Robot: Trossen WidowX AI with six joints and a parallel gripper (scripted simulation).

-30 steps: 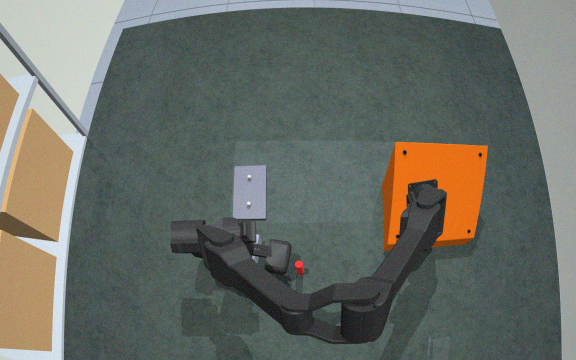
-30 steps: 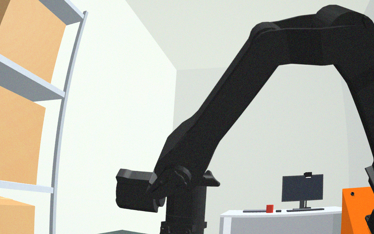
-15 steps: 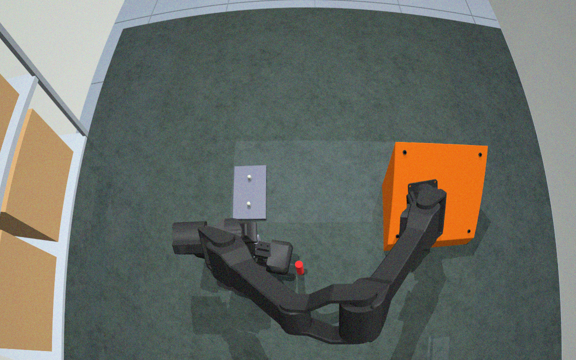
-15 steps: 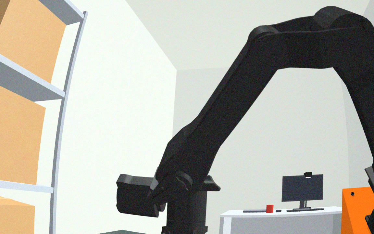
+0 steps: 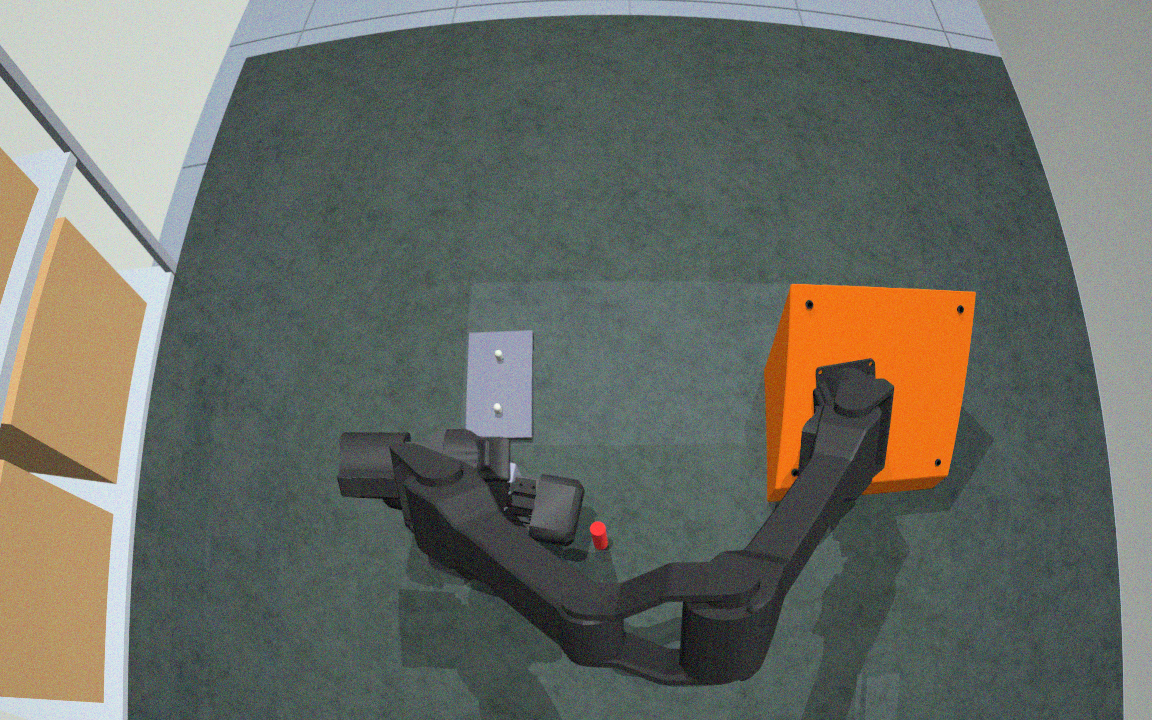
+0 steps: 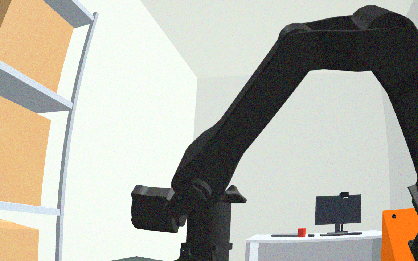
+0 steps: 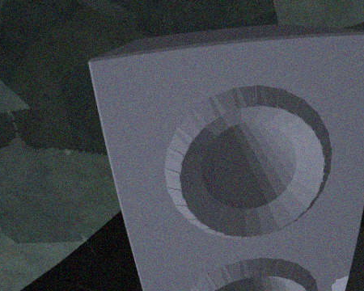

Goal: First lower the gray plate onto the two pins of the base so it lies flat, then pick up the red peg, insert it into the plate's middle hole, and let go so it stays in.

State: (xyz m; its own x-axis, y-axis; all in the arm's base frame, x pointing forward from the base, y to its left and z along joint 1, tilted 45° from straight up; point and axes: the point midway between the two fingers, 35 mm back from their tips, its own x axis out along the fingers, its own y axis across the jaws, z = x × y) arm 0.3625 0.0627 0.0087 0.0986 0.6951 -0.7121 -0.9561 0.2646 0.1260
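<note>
The gray base lies 1 cm behind my gripper tip, 15 cm to the right of it and 1 cm below it. Round my gripper tip: gray plate: 3 cm above; red peg: 10 cm behind, 4 cm to the left, 2 cm above.
</note>
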